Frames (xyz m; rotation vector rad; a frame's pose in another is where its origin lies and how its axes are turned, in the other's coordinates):
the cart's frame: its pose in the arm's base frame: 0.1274 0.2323 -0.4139 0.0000 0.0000 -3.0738
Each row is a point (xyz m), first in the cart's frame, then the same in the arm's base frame.
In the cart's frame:
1: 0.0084 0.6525 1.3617
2: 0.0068 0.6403 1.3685
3: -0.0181 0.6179 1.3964
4: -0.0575 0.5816 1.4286
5: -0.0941 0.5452 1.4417
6: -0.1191 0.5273 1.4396
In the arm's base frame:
1: 0.1632 -0.4193 0.9478
2: 0.1640 -0.4070 0.9546
3: 0.1873 -0.3830 0.9825
4: 0.2242 -0.3441 1.0147
5: 0.2582 -0.3053 1.0278
6: 0.2819 -0.2857 1.0257

